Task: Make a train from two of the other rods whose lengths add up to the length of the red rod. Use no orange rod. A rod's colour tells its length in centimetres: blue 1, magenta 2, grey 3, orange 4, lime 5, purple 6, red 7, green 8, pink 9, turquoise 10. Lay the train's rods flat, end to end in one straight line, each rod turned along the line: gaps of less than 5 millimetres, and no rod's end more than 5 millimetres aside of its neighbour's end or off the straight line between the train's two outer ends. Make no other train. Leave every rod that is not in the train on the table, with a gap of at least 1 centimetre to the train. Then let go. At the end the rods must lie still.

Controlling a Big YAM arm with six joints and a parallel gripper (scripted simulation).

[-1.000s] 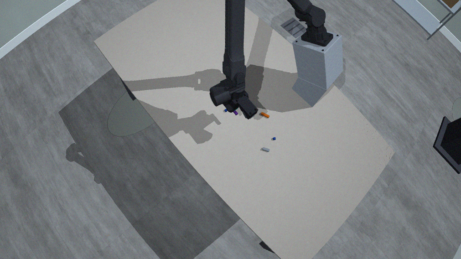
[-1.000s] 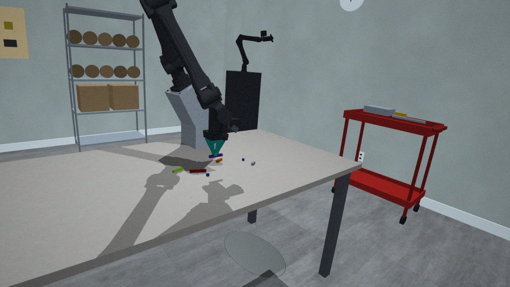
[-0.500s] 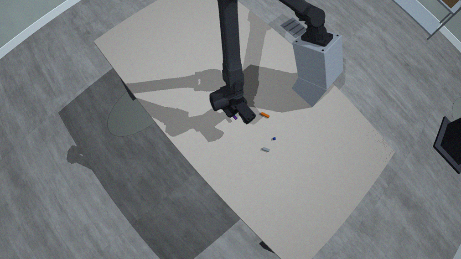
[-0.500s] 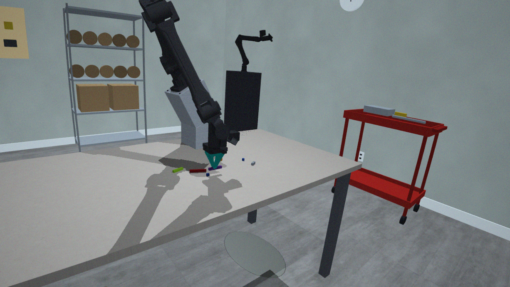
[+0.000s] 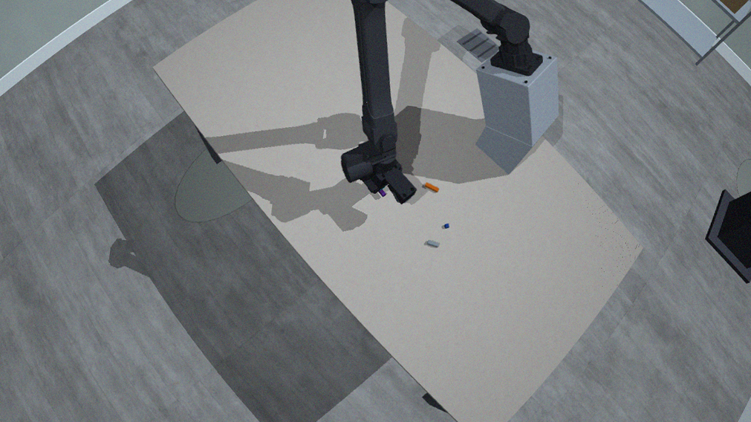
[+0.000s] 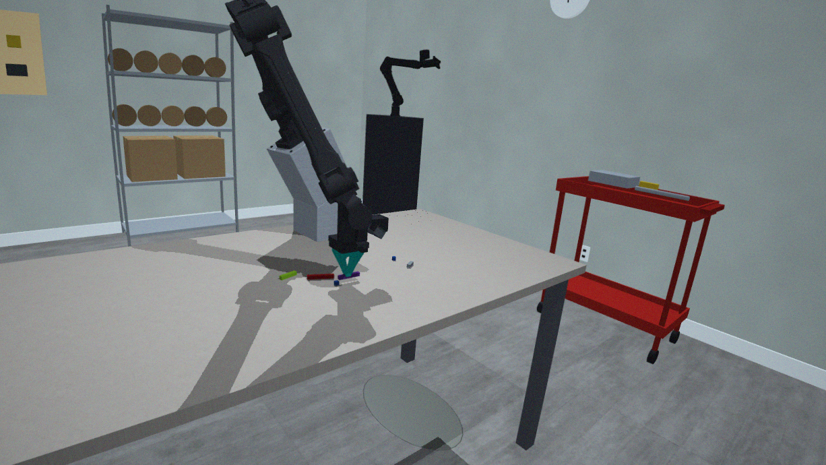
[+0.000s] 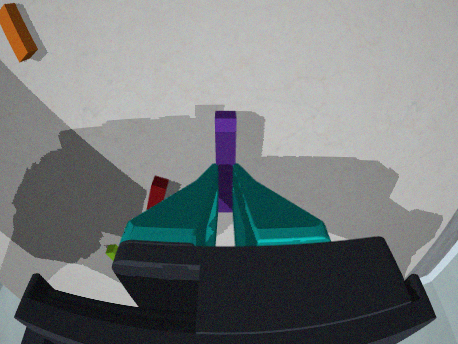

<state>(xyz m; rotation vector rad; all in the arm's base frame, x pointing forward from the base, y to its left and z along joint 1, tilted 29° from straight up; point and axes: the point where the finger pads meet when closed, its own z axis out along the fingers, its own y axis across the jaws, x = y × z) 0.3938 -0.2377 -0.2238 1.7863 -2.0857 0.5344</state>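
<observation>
My gripper is now 10 mm above the purple rod. From my hand the other things lie so: red rod 60 mm behind, 40 mm to the right, 20 mm below; then lime rod 120 mm behind, 100 mm to the right, 20 mm below; then orange rod 110 mm behind, 110 mm to the left, 20 mm below.
</observation>
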